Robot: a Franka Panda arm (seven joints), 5 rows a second.
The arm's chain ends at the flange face. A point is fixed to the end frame.
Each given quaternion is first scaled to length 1.
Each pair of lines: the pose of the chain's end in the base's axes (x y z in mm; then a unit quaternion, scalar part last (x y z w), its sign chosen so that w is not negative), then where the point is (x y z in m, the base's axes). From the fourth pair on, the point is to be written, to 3 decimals.
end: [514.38 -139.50 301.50 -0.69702 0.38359 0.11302 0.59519]
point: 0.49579 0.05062 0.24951
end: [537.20 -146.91 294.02 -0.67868 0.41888 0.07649 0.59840]
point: 0.53948 0.04358 0.24012
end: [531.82 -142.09 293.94 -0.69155 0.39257 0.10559 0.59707]
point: 0.51817 0.04852 0.24222
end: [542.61 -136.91 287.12 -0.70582 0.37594 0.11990 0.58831]
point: 0.519 0.052 0.233
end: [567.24 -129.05 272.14 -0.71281 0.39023 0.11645 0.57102]
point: 0.545 0.058 0.211
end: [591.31 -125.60 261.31 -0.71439 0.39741 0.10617 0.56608]
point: 0.573 0.061 0.197
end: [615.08 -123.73 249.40 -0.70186 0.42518 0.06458 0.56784]
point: 0.616 0.062 0.180
